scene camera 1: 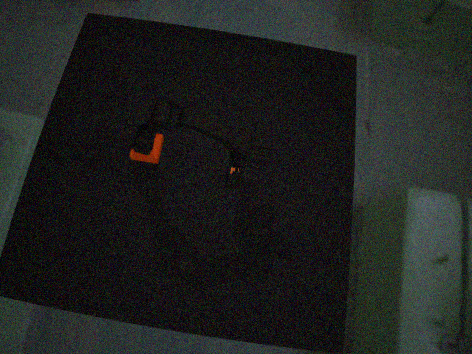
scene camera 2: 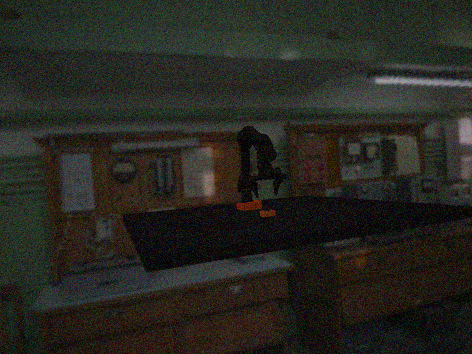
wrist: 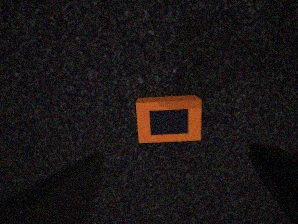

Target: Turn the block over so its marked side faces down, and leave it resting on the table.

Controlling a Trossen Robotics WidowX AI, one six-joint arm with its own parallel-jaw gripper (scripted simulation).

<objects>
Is the gripper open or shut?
Open.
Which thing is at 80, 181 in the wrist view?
The gripper.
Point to a block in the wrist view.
At 172, 118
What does the gripper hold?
Nothing.
</objects>
